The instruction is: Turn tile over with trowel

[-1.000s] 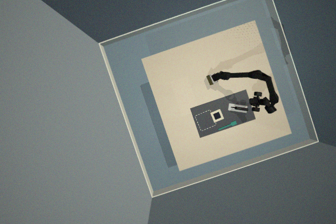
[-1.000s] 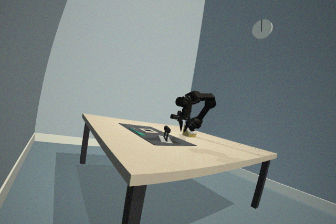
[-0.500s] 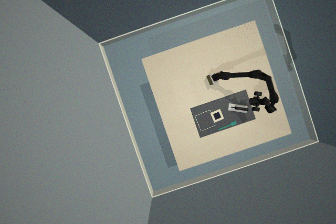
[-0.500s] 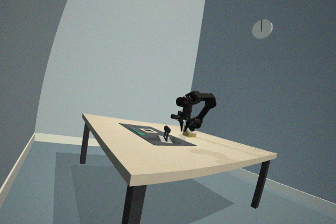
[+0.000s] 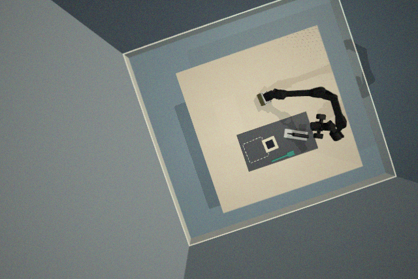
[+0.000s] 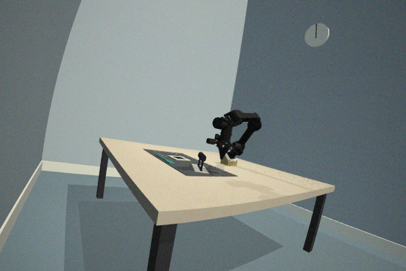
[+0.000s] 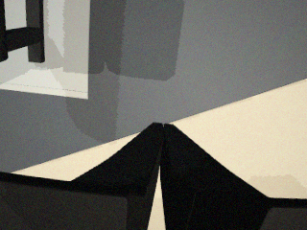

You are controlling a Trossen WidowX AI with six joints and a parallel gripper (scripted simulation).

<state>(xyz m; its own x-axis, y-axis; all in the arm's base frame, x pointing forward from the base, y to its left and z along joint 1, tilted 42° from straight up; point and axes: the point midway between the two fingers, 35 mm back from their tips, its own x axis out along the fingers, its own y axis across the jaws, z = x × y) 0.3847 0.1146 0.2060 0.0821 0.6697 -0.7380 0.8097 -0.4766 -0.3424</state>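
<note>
Now: the small trowel 4 cm ahead of my gripper tip, 10 cm to the right of it and 4 cm below it. Also, from my gripper tip: dark mat: 29 cm to the right, 10 cm below; tile: 1 cm behind, 36 cm to the right, 8 cm below; thin teal tool: 15 cm ahead, 29 cm to the right, 8 cm below.
</note>
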